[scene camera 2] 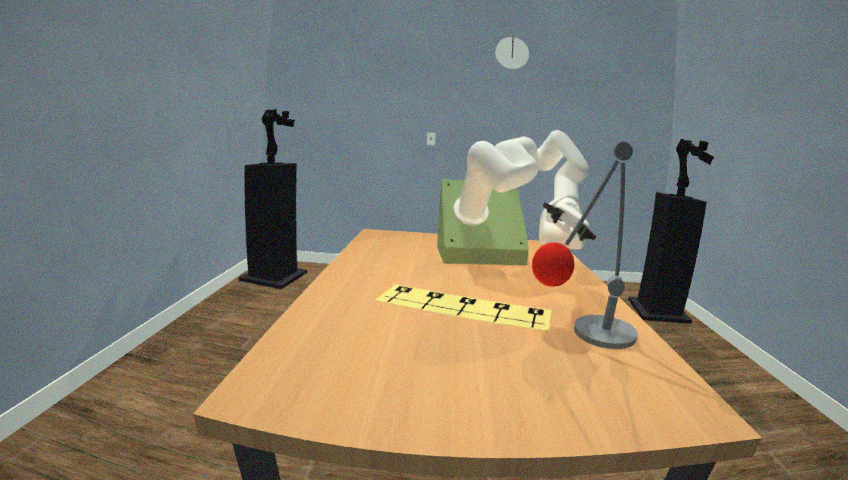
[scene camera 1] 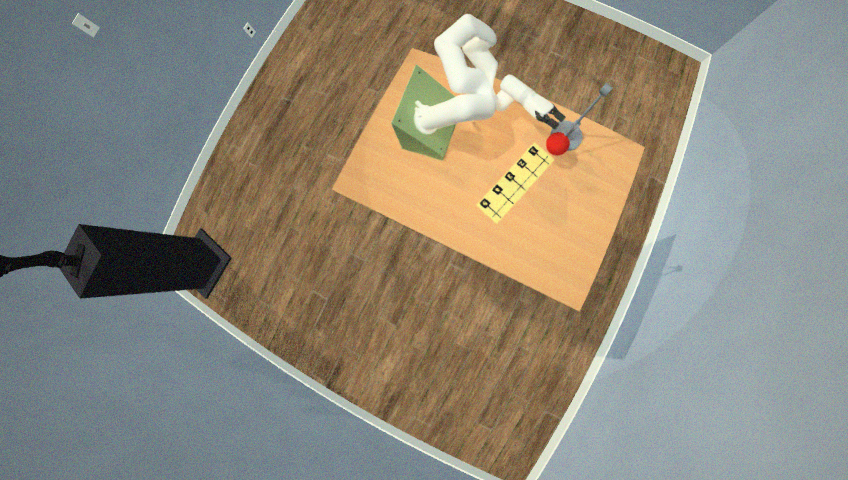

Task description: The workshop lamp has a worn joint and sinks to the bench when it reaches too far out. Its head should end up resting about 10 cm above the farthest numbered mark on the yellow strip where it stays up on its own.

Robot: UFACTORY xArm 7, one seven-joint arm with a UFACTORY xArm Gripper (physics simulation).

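Seen in the pictures: gripper, fingertip midpoint: (scene camera 2: 571,226) (scene camera 1: 560,123); arm's base, origin of the base link: (scene camera 2: 470,210) (scene camera 1: 425,120).
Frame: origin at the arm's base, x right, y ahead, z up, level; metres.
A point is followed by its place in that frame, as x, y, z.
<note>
The grey workshop lamp stands with its round base (scene camera 1: 577,141) @(-0.400, 0.620, -0.151) (scene camera 2: 605,334) @(-0.389, 0.596, -0.151) at the table's right side. Its arm rises to an upper joint (scene camera 1: 605,89) @(-0.360, 0.552, 0.269) (scene camera 2: 623,151) @(-0.370, 0.570, 0.253), and a rod slopes down to the red ball-shaped head (scene camera 1: 557,143) @(-0.221, 0.530, 0.027) (scene camera 2: 552,264) @(-0.237, 0.583, -0.003). The head hangs above the table just beyond the lamp-side end of the yellow numbered strip (scene camera 1: 498,202) @(0.086, 0.467, -0.164) (scene camera 2: 447,302) @(-0.002, 0.468, -0.164). The strip's digits are too small to read surely. My gripper (scene camera 1: 560,121) @(-0.283, 0.492, 0.067) (scene camera 2: 571,222) @(-0.283, 0.492, 0.067) is open and empty, close behind the head and sloping rod. In scene camera 2 its fingers appear either side of the rod; contact cannot be told.
The green block (scene camera 1: 407,113) @(0.042, -0.059, 0.065) (scene camera 2: 483,255) @(-0.063, 0.094, -0.132) carries the arm's base at the table's back. The wooden table (scene camera 1: 535,249) @(0.169, 0.734, -0.164) (scene camera 2: 357,386) @(0.080, 0.890, -0.165) has its side edge near the lamp base. Black pedestals (scene camera 1: 148,264) (scene camera 2: 270,220) stand off the table.
</note>
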